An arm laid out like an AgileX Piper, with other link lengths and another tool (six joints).
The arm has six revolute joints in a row. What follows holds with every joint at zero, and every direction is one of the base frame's.
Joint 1 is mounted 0.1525 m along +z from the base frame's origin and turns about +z.
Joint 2 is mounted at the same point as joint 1 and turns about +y.
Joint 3 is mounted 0.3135 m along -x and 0.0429 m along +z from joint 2 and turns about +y.
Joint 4 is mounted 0.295 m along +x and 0.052 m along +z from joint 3 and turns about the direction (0.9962, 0, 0.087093).
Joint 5 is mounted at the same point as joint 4 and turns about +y.
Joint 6 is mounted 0.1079 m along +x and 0.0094 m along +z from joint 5 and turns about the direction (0.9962, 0, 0.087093).
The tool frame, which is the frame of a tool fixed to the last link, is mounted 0.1 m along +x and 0.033 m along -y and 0.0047 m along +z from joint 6; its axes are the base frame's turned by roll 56.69, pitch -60.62 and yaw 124.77 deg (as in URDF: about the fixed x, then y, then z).
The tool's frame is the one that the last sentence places.
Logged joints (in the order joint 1, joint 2, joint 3, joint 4, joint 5, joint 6), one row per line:
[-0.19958, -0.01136, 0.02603, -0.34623, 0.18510, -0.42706]
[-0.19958, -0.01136, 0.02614, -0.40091, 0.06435, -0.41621]
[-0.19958, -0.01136, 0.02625, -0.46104, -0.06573, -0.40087]
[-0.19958, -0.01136, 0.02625, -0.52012, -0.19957, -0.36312]
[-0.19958, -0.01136, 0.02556, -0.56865, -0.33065, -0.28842]
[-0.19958, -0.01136, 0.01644, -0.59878, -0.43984, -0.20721]
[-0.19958, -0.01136, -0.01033, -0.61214, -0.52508, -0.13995]
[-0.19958, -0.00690, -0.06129, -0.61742, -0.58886, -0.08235]
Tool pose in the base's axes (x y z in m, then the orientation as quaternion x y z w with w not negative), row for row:
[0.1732, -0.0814, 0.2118, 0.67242, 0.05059, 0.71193, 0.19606]
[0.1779, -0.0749, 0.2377, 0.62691, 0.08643, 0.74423, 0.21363]
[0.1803, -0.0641, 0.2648, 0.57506, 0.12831, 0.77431, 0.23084]
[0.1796, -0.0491, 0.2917, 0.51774, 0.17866, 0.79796, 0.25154]
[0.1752, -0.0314, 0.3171, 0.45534, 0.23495, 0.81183, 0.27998]
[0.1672, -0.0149, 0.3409, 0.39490, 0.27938, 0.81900, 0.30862]
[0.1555, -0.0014, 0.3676, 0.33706, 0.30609, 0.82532, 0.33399]
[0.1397, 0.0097, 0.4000, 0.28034, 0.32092, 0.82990, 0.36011]
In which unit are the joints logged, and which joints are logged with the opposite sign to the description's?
The joints are logged in radians. Opposite sign: joint 6.
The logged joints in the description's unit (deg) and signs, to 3 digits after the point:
[-11.435, -0.651, 1.491, -19.838, 10.605, 24.469]
[-11.435, -0.651, 1.498, -22.970, 3.687, 23.847]
[-11.435, -0.651, 1.504, -26.416, -3.766, 22.968]
[-11.435, -0.651, 1.504, -29.801, -11.435, 20.805]
[-11.435, -0.651, 1.464, -32.581, -18.945, 16.525]
[-11.435, -0.651, 0.942, -34.308, -25.201, 11.872]
[-11.435, -0.651, -0.592, -35.073, -30.085, 8.019]
[-11.435, -0.395, -3.512, -35.376, -33.739, 4.718]

